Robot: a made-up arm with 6 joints.
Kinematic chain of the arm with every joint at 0, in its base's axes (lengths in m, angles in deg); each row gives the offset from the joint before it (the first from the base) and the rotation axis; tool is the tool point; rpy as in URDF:
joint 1: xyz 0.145 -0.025 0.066 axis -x
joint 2: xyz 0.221 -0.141 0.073 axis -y
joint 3: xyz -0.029 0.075 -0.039 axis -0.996 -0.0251 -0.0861
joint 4: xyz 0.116 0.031 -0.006 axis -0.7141 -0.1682 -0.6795
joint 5: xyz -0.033 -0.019 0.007 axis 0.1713 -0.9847 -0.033
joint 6: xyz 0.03 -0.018 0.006 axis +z
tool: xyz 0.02 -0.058 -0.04 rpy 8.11 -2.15 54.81
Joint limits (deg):
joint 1: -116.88..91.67
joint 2: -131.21..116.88
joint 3: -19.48..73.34
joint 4: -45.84..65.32
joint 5: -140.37..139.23
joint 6: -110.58..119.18
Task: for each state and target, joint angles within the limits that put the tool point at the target. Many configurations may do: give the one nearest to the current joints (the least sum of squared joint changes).
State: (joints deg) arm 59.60 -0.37 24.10 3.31 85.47 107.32
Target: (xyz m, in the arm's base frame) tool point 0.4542 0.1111 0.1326
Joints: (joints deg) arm 79.44 23.24 18.11 -4.28 76.75 94.64
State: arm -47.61 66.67 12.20 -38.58 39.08 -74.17
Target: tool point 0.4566 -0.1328 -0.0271
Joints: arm -71.69 52.85 27.70 -19.67 21.15 -80.35
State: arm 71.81 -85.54 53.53 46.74 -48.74 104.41
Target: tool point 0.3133 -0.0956 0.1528
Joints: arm 71.33 -74.70 31.89 48.82 -31.77 119.18
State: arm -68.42 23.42 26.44 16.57 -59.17 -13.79
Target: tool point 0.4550 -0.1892 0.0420
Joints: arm -33.15 38.98 19.90 0.22 -45.77 -2.42
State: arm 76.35 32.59 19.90 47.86 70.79 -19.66
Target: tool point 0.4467 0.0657 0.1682
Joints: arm 83.46 -3.59 30.34 26.46 63.53 2.65
